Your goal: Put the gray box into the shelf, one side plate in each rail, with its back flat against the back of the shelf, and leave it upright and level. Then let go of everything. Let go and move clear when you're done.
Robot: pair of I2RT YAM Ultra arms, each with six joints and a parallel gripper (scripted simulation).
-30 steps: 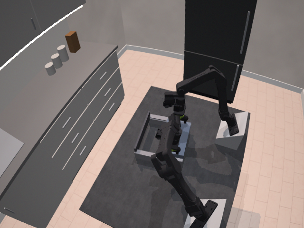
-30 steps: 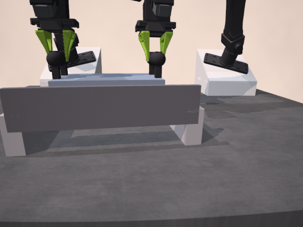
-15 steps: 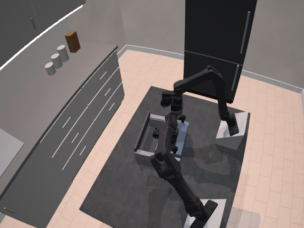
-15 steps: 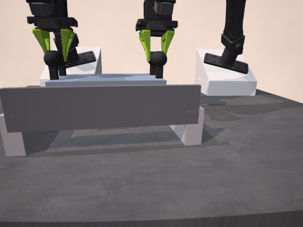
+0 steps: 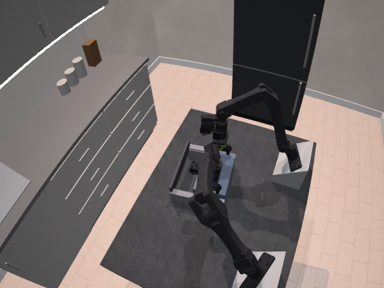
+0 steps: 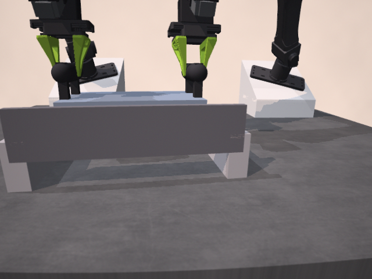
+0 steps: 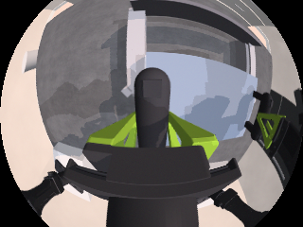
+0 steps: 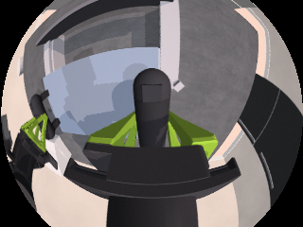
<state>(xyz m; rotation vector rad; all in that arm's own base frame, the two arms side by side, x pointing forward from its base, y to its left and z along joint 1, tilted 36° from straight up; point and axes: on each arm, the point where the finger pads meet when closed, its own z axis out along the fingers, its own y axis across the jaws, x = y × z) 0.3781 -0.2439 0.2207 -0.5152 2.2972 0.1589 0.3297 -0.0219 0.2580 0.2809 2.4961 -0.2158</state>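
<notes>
My left gripper is now 120 mm to the left of the gray box, 50 mm above it and 20 mm short of it. Round my left hand: shelf back plate (210 mm ahead, 100 mm to the right, 70 mm below).
Right now my right hand is 2 cm past the gray box, 12 cm to the right of it and 5 cm above it. From my right hand the other things lie so: shelf back plate: 17 cm ahead, 15 cm to the left, 7 cm below.
</notes>
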